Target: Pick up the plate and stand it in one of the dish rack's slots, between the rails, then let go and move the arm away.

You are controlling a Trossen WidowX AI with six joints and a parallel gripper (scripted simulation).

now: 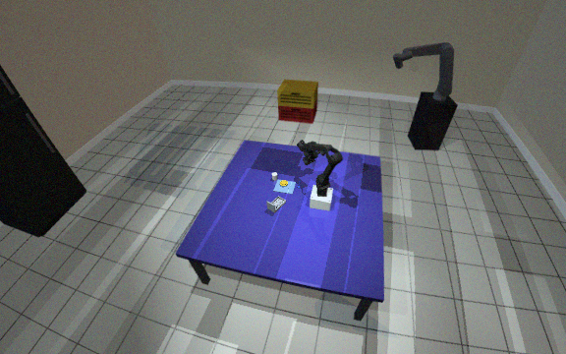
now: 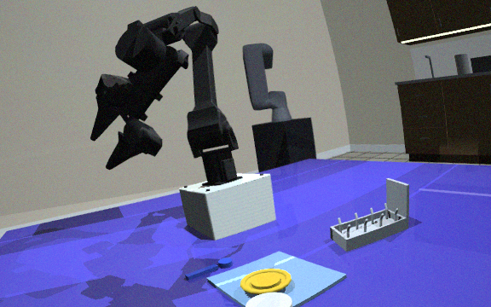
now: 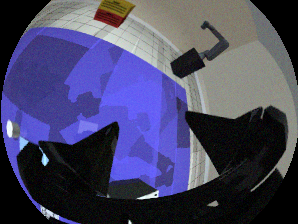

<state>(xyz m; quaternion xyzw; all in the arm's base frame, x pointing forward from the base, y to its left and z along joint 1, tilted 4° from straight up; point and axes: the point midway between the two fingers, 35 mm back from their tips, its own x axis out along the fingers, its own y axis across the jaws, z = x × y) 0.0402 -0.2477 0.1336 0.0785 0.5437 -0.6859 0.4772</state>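
My gripper tip is now 27 cm short of the yellow plate, 9 cm to the right of it and 19 cm above it. From my gripper tip the other things lie so: white cup: 35 cm ahead, 2 cm to the left, 18 cm below; blue spoon: 15 cm ahead, 10 cm to the left, 20 cm below; light blue mat: 26 cm ahead, 12 cm to the left, 20 cm below.
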